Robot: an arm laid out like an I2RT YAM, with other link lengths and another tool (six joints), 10 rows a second.
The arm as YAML. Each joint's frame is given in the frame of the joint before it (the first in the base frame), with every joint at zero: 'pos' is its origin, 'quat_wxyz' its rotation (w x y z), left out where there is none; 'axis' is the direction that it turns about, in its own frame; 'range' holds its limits. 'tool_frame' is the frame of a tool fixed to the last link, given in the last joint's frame.
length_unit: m
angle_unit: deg
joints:
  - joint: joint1
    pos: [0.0, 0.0, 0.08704]
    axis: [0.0, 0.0, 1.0]
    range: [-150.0, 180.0]
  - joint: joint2
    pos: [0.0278, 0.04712, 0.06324]
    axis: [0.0, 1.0, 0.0]
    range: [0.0, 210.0]
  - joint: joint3
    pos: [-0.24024, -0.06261, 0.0]
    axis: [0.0, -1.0, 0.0]
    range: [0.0, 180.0]
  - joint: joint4
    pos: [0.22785, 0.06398, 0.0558]
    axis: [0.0, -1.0, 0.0]
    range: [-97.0, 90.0]
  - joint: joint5
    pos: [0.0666, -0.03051, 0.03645]
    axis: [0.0, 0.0, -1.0]
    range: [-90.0, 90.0]
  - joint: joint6
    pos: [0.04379, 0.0, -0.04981]
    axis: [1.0, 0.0, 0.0]
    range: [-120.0, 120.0]
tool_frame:
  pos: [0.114, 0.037, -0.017]
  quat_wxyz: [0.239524, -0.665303, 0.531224, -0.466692]
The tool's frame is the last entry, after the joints.
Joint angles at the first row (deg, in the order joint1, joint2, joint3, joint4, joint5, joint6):
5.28 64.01 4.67 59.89 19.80 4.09
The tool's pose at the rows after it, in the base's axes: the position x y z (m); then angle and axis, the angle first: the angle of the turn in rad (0 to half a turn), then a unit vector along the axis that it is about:
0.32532 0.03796 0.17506 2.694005 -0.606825 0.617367 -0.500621
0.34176 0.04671 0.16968 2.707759 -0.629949 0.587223 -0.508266
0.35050 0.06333 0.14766 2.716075 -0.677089 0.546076 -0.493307
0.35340 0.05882 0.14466 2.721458 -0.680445 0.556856 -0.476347
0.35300 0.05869 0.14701 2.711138 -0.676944 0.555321 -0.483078
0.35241 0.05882 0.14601 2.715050 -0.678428 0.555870 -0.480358
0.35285 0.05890 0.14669 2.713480 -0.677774 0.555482 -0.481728
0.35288 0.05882 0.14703 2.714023 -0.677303 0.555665 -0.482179
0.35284 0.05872 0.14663 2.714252 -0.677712 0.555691 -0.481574
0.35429 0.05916 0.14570 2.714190 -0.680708 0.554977 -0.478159
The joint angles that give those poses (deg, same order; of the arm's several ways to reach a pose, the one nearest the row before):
5.01 71.69 6.26 67.76 16.50 2.74
4.82 79.94 9.52 72.78 13.20 -0.40
4.69 88.32 11.51 76.44 7.05 -2.84
3.43 87.36 12.57 72.49 6.11 -1.41
3.39 87.91 12.17 74.50 6.04 -1.48
3.43 87.53 12.15 73.72 6.07 -1.45
3.45 87.65 12.22 73.96 6.09 -1.49
3.48 87.54 12.23 73.88 6.20 -1.52
3.43 87.60 12.22 73.87 6.11 -1.49
3.26 87.79 12.68 73.21 5.62 -1.38

